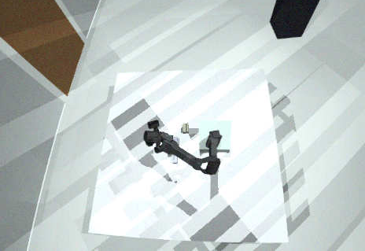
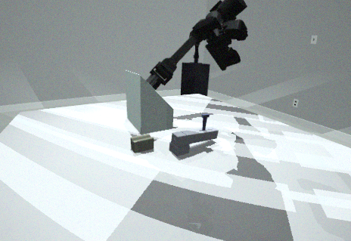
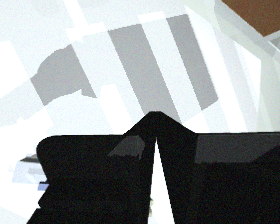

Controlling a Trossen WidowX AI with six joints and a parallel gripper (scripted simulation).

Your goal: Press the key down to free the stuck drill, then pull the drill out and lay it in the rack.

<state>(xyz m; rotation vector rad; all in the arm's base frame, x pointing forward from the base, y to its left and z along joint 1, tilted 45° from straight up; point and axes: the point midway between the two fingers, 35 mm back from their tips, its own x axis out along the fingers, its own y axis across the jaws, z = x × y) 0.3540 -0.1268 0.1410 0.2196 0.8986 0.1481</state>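
Right now the small blue key is 20 cm below my gripper tip, 11 cm behind it and 7 cm to the left of it. Round my gripper tip: rack: 26 cm below, 20 cm behind, 13 cm to the right; then grey housing: 25 cm below, 11 cm behind, 3 cm to the left; then drill: 24 cm below, 11 cm behind, 1 cm to the left.
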